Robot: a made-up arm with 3 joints. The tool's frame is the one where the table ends. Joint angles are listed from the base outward.
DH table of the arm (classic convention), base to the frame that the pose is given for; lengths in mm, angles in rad. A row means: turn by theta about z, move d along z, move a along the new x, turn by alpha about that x. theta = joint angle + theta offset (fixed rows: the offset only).
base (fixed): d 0; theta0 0; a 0; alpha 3.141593
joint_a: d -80; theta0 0; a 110; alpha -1.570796
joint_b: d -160; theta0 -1.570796; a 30; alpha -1.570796
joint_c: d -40; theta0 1.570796; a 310; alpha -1.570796
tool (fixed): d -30; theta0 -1.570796; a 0; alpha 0
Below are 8 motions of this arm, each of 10 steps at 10 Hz.
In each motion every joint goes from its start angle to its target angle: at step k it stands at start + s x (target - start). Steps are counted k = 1, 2, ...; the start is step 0. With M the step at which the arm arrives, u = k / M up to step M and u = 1 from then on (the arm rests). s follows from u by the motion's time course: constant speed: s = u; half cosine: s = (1 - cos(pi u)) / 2; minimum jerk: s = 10 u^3 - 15 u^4 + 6 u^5.
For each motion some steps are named. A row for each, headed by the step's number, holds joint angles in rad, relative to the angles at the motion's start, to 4 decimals.
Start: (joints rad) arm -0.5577 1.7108 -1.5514
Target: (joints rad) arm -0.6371 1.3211 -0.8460
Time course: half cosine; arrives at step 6
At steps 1, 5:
1: -0.0053 -0.0261 0.0473
5: -0.0741 -0.3636 0.6581

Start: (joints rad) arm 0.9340 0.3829 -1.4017
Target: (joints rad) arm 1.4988 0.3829 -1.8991
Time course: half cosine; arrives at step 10
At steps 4, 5, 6, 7, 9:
4: 0.1951 0.0000 -0.1718
5: 0.2824 0.0000 -0.2487
6: 0.3697 0.0000 -0.3256
7: 0.4484 0.0000 -0.3949
9: 0.5510 0.0000 -0.4852

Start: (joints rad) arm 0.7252 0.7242 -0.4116
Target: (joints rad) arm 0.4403 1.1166 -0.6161
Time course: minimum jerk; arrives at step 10
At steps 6, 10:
6: -0.1945 0.2678 -0.1396
10: -0.2849 0.3924 -0.2045

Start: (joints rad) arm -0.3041 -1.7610 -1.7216
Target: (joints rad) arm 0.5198 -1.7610 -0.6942
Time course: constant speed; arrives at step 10
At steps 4, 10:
4: 0.3296 0.0000 0.4110
10: 0.8239 0.0000 1.0274

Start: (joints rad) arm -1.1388 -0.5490 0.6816
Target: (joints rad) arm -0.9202 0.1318 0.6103
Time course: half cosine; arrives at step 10
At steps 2, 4, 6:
2: 0.0209 0.0650 -0.0068
4: 0.0755 0.2352 -0.0246
6: 0.1431 0.4456 -0.0467

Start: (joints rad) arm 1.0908 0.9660 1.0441
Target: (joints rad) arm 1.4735 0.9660 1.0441
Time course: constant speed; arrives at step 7
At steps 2, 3, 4, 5, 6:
2: 0.1093 0.0000 0.0000
3: 0.1640 0.0000 0.0000
4: 0.2187 0.0000 0.0000
5: 0.2734 0.0000 0.0000
6: 0.3280 0.0000 0.0000

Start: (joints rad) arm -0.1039 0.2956 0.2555
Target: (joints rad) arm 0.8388 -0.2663 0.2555
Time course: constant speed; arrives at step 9
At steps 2, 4, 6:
2: 0.2095 -0.1249 0.0000
4: 0.4190 -0.2497 0.0000
6: 0.6285 -0.3746 0.0000

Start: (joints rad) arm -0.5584 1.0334 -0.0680
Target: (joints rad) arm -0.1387 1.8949 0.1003
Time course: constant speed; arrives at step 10
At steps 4, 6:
4: 0.1679 0.3446 0.0673
6: 0.2518 0.5169 0.1010

